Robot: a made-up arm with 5 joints.
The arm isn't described. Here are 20 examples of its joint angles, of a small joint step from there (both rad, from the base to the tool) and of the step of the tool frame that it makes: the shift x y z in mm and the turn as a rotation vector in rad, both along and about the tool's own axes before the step.
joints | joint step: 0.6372 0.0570 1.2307 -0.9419 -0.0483 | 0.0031 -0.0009 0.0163 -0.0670 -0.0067
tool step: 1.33 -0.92 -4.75 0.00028 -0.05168 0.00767
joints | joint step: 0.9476 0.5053 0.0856 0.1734 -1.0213 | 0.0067 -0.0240 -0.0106 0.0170 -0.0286
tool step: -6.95 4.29 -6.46 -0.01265 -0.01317 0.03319
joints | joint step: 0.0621 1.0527 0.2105 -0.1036 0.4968 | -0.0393 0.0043 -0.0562 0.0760 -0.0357
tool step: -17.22 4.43 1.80 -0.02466 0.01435 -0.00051
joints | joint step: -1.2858 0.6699 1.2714 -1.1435 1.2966 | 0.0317 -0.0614 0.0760 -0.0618 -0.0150
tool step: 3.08 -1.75 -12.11 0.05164 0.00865 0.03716
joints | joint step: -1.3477 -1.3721 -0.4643 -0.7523 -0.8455 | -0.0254 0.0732 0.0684 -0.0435 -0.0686
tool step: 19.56 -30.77 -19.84 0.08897 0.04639 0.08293
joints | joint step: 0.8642 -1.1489 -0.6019 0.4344 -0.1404 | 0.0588 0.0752 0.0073 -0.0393 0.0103
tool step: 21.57 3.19 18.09 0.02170 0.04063 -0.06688
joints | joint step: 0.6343 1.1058 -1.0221 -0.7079 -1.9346 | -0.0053 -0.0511 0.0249 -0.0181 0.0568
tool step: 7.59 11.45 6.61 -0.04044 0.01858 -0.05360
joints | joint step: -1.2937 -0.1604 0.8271 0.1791 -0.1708 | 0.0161 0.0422 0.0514 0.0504 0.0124
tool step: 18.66 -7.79 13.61 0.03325 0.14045 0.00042
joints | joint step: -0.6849 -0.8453 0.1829 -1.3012 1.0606 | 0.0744 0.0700 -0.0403 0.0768 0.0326
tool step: 17.36 4.51 -5.04 -0.10551 0.02864 -0.10275
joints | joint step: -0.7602 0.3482 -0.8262 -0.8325 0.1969 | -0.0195 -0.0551 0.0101 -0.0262 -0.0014
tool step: -15.76 3.03 8.32 0.00962 -0.07068 0.02041
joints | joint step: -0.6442 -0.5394 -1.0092 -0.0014 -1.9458 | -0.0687 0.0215 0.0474 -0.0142 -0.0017
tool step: -7.27 -24.87 1.92 0.05208 -0.01699 0.07033
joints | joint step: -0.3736 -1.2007 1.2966 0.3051 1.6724 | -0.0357 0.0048 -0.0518 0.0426 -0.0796
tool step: -7.04 -13.66 -2.38 0.00642 -0.03257 0.06573
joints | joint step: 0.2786 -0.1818 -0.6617 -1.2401 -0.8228 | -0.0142 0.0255 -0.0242 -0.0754 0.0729
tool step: 5.75 1.63 -6.42 -0.04721 -0.05761 -0.06076
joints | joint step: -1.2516 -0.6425 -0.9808 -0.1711 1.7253 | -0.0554 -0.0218 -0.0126 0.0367 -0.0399
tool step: 0.04 -9.64 0.06 -0.00392 0.01181 0.09393
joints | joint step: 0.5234 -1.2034 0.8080 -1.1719 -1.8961 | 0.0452 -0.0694 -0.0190 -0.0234 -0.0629
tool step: 0.70 20.50 7.14 -0.10391 0.04125 0.01767
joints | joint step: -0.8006 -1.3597 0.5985 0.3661 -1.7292 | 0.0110 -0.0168 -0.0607 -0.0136 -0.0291
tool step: 0.94 14.51 -12.85 -0.09145 0.00587 0.02439
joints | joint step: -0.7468 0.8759 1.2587 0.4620 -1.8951 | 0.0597 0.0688 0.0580 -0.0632 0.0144
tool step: -9.65 -16.52 21.13 0.07663 0.02960 0.01492
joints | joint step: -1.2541 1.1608 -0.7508 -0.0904 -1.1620 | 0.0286 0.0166 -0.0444 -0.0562 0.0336
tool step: -12.26 -0.42 -4.72 -0.06514 -0.05974 -0.02574
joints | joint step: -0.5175 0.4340 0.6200 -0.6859 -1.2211 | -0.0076 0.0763 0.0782 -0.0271 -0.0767
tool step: 11.53 -32.06 -6.97 0.11919 0.04561 0.07341
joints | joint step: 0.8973 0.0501 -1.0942 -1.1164 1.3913 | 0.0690 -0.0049 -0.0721 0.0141 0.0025
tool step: 11.92 -14.60 17.39 0.05476 -0.05068 -0.05862
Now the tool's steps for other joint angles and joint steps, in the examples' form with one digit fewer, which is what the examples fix.
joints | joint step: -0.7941 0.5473 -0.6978 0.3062 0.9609 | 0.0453 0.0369 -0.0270 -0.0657 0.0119
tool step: 18.7 -5.9 2.8 0.0714 0.0053 -0.0061
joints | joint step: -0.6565 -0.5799 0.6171 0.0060 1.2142 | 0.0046 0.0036 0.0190 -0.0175 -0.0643
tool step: 1.4 2.4 0.6 -0.0030 0.0062 0.0645
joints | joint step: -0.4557 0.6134 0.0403 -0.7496 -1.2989 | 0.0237 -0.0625 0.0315 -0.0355 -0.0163
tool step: -12.7 11.0 -4.9 -0.0581 -0.0400 0.0132
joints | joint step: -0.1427 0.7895 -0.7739 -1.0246 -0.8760 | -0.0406 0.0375 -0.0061 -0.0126 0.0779
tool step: 21.0 4.1 -6.9 -0.0007 0.0289 -0.0437
